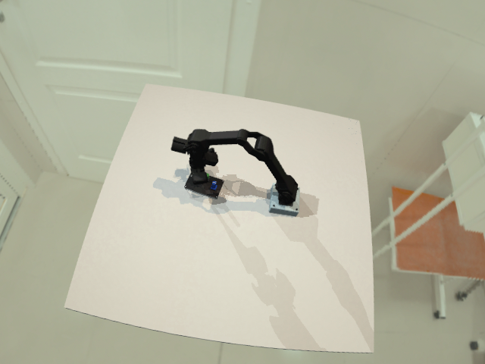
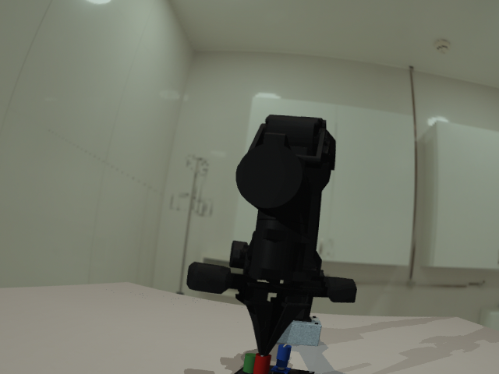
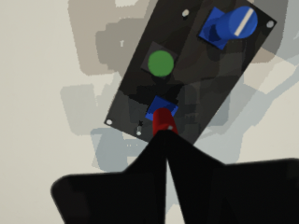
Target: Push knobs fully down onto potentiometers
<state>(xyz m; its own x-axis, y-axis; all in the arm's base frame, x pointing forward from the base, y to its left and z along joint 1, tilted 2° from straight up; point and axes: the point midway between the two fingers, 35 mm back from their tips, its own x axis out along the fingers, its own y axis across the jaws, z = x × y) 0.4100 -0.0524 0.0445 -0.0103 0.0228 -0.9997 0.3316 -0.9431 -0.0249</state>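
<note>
Right now the red knob is 10 mm below my gripper tip. From my gripper tip the other things lie so: blue knob 80 mm behind, 30 mm to the left, 20 mm below.
</note>
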